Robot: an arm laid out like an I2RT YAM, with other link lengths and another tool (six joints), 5 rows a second.
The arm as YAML. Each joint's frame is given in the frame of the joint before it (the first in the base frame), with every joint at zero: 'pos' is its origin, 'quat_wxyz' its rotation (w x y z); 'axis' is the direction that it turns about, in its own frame. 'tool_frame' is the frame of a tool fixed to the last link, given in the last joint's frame.
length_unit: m
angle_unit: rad
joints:
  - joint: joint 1
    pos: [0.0, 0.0, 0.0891]
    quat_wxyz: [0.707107, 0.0, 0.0, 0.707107]
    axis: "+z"
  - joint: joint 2
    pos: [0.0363, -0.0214, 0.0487]
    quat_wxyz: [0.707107, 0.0, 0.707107, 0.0]
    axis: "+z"
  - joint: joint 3
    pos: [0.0, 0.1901, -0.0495]
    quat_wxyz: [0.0, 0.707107, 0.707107, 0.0]
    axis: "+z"
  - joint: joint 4
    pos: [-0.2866, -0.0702, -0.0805]
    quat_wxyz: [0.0, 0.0, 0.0, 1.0]
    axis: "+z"
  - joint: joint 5
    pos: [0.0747, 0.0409, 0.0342]
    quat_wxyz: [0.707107, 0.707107, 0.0, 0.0]
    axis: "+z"
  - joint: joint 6
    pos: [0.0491, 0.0, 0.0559]
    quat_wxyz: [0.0, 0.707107, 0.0, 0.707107]
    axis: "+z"
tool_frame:
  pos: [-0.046, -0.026, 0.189]
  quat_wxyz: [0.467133, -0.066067, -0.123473, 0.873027]
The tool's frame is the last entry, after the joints.
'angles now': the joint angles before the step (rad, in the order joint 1, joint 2, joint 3, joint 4, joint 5, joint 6). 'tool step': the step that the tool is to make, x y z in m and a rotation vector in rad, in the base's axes. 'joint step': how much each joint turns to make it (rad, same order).
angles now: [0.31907 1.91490 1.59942 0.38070 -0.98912 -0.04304]
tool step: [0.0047 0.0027 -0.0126 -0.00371 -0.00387 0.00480]
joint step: [0.00025 0.04063 0.00997 0.02639 -0.00484 -0.00811]
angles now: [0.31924 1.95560 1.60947 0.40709 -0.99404 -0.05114]
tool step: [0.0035 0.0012 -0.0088 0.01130 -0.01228 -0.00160]
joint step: [0.00145 0.03197 -0.00851 0.06583 0.00354 0.01211]
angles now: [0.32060 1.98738 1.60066 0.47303 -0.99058 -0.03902]
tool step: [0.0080 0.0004 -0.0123 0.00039 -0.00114 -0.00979]
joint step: [-0.00149 0.04300 0.01202 0.03112 0.00827 -0.00128]
